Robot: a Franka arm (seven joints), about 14 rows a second.
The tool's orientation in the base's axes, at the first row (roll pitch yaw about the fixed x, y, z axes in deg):
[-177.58 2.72 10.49]
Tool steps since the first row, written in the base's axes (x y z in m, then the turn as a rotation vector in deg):
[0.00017 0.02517 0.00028 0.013 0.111 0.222]
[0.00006 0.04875 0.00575 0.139 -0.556 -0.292]
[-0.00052 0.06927 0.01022 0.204 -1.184 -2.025]
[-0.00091 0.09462 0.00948 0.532 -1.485 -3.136]
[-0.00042 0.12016 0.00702 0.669 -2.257 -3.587]
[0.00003 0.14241 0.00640 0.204 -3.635 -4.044]
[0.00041 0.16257 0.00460 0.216 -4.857 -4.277]
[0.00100 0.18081 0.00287 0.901 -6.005 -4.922]
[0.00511 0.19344 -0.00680 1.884 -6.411 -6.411]
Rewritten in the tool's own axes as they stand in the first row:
[0.00473 -0.02472 0.00054 0.022 -0.116 -0.219]
[0.00865 -0.04814 -0.00414 0.049 0.584 0.266]
[0.01160 -0.06860 -0.00789 0.081 1.286 1.971]
[0.01586 -0.09355 -0.00630 0.401 1.687 3.052]
[0.02111 -0.11846 -0.00303 0.417 2.490 3.469]
[0.02562 -0.14022 -0.00171 -0.269 3.780 3.905]
[0.02975 -0.15989 0.00073 -0.468 4.993 4.097]
[0.03373 -0.17764 0.00303 0.026 6.271 4.666]
[0.04052 -0.18890 0.01287 0.989 6.910 6.085]

